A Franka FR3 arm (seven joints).
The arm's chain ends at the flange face. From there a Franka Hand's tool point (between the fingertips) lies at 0.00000 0.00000 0.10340 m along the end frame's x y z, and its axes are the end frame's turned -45 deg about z.
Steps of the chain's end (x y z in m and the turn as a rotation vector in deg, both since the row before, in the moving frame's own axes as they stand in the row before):
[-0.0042 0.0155 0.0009 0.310 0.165 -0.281]
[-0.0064 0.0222 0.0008 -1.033 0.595 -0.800]
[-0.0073 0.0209 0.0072 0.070 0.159 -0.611]
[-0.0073 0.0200 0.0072 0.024 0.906 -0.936]
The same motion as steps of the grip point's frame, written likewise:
[-0.0133 0.0078 0.0009 0.103 0.336 -0.281]
[-0.0208 0.0133 0.0008 -1.151 -0.310 -0.800]
[-0.0196 0.0097 0.0072 -0.063 0.162 -0.611]
[-0.0181 0.0101 0.0072 -0.624 0.658 -0.936]

